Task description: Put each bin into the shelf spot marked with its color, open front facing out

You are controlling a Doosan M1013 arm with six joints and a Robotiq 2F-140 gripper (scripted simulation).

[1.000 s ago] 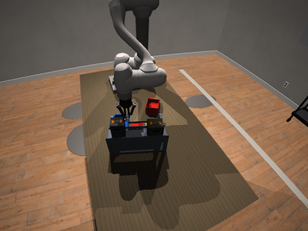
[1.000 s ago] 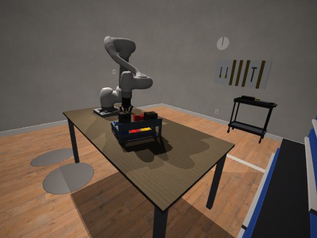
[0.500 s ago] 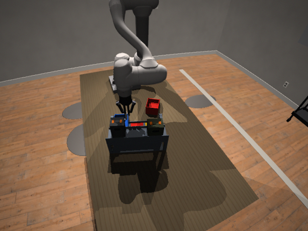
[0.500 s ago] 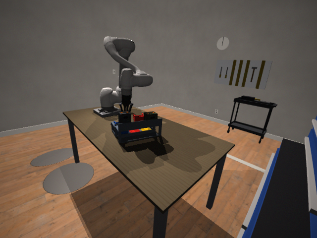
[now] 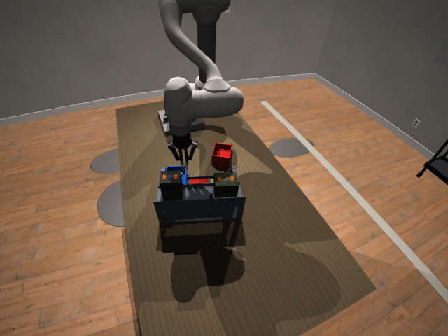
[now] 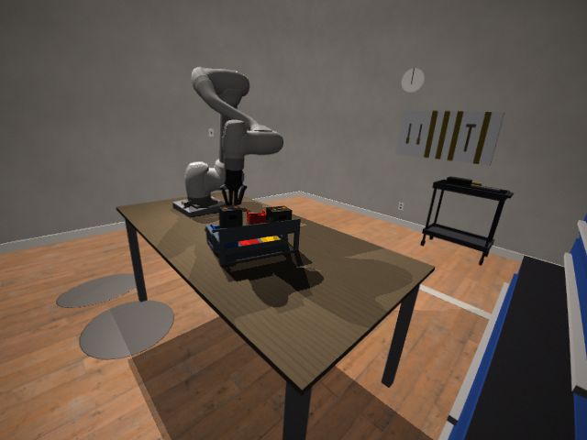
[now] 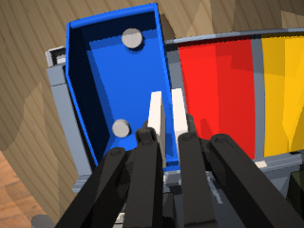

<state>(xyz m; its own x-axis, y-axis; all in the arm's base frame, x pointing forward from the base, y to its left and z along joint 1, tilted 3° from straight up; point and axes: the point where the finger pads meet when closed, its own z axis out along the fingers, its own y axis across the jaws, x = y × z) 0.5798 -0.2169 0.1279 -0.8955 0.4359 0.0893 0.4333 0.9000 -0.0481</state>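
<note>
The blue bin is 100 mm below my hand, 40 mm to the right of it and 30 mm behind it. Round my hand: green toolbox: 210 mm ahead, 100 mm to the left, 10 mm below; red bin: 280 mm to the left, 120 mm below, 100 mm behind; dark box: 110 mm to the right, 100 mm ahead, 10 mm above.
</note>
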